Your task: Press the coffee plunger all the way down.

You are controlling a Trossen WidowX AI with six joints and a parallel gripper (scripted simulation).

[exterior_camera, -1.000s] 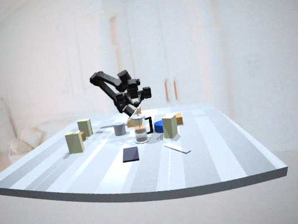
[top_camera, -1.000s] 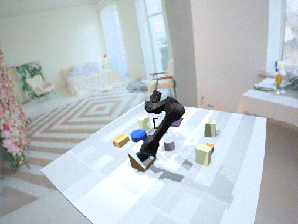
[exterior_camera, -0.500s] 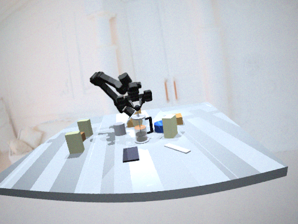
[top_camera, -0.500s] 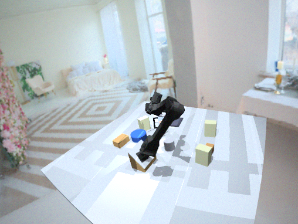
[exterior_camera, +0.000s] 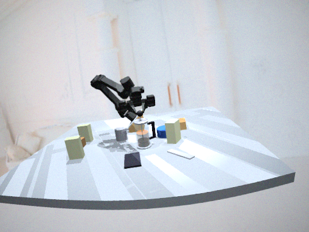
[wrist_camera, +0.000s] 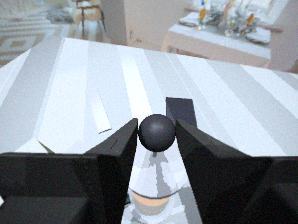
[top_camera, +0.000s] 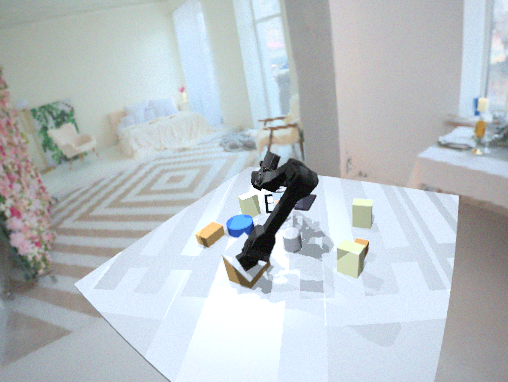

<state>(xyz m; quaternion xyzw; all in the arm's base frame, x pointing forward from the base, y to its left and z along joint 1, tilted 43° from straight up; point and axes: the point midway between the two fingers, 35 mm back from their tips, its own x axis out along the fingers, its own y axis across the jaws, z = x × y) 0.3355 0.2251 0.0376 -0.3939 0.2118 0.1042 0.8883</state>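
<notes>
Now: the coffee press 3 cm behind my gripper tip and 9 cm below it. From my gripper tip the other things lie so: white strip (10 cm ahead, 18 cm to the left, 18 cm below); grey cylinder (18 cm behind, 18 cm to the right, 15 cm below); blue disc (20 cm behind, 9 cm to the left, 16 cm below).
</notes>
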